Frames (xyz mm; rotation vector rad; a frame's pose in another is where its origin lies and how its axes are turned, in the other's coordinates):
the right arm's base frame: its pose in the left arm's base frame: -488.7 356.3 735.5 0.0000 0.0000 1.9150
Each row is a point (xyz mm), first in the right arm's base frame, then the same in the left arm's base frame.
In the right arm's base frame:
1: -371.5 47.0 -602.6
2: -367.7 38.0 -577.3
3: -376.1 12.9 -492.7
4: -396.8 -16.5 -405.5
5: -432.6 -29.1 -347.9
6: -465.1 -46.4 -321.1
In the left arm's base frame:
1: -407.6 -9.3 132.9
2: -400.4 -2.7 158.2
3: -373.9 -2.1 242.8
4: -339.3 -11.7 330.0
5: -315.3 -41.1 387.6
6: -288.1 -65.9 414.4

